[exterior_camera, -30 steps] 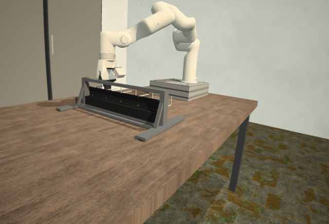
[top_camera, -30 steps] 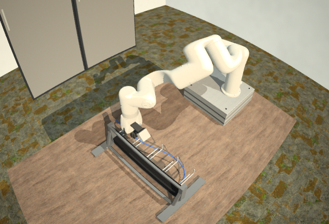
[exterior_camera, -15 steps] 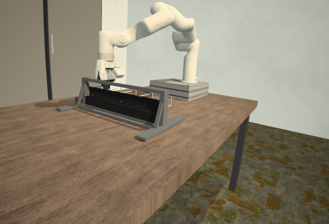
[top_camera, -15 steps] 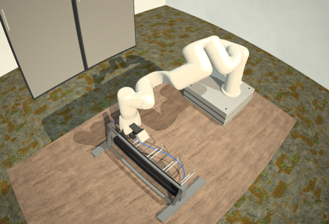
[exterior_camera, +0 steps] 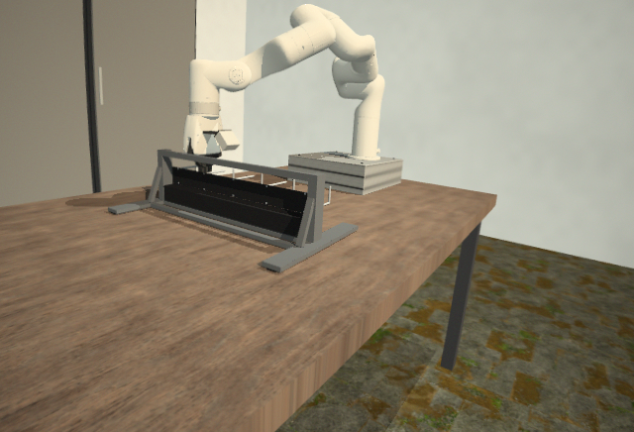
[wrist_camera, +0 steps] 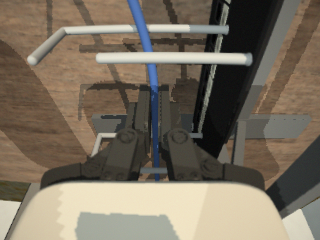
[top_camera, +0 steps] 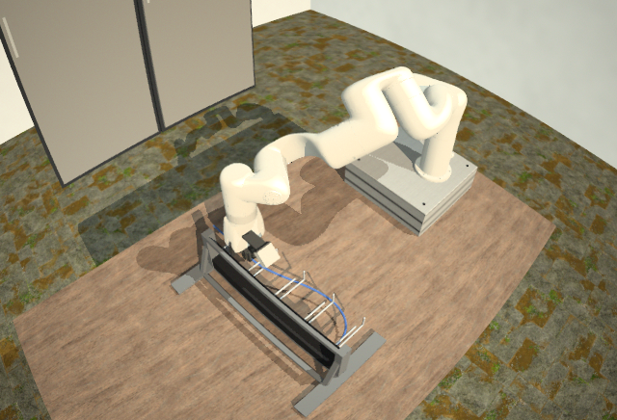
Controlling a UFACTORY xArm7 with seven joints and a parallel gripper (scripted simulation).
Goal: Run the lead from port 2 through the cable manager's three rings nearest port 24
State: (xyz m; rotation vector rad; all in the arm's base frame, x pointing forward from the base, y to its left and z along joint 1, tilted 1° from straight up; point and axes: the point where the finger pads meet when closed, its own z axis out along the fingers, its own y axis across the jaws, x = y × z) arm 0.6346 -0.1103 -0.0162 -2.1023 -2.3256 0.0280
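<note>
My hand is 150 mm to the right of the grey rack, 50 mm short of it and 20 mm above it.
</note>
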